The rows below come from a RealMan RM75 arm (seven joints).
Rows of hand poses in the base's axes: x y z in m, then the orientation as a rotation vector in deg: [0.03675, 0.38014, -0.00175, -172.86, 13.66, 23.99]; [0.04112, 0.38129, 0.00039, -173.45, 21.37, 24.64]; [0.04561, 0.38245, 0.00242, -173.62, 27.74, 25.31]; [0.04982, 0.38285, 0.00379, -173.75, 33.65, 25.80]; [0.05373, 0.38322, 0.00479, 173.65, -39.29, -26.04]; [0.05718, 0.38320, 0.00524, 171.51, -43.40, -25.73]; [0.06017, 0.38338, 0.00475, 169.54, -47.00, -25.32]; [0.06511, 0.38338, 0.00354, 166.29, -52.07, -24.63]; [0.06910, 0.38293, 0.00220, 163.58, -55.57, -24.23]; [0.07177, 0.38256, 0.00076, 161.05, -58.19, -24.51]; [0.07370, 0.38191, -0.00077, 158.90, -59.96, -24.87]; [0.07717, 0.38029, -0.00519, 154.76, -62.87, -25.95]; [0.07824, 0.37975, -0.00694, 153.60, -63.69, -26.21]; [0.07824, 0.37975, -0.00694, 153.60, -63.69, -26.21]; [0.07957, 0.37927, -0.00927, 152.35, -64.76, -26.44]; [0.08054, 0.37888, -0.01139, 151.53, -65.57, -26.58]
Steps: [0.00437, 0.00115, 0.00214, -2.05, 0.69, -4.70]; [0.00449, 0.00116, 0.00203, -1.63, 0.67, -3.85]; [0.00421, 0.00040, 0.00137, -1.66, 0.56, -3.51]; [0.00391, 0.00037, 0.00100, -1.66, 0.42, -3.33]; [0.00345, -0.00002, 0.00045, -1.54, 0.26, -2.67]; [0.00299, 0.00018, -0.00049, -1.39, 0.15, -2.38]; [0.00494, 0.00000, -0.00121, -2.29, 0.27, -3.45]; [0.00399, -0.00045, -0.00134, -1.88, 0.36, -2.48]; [0.00267, -0.00037, -0.00144, -1.59, 0.77, -1.97]; [0.00193, -0.00065, -0.00153, -1.37, 0.78, -1.41]; [0.00347, -0.00162, -0.00442, -2.52, 1.80, -2.48]; [0.00107, -0.00054, -0.00175, -0.70, 0.48, -0.71]; [0.00000, 0.00000, 0.00000, 0.00, 0.00, 0.00]; [0.00133, -0.00048, -0.00233, -0.73, 0.44, -0.90]; [0.00097, -0.00039, -0.00212, -0.45, 0.26, -0.66]
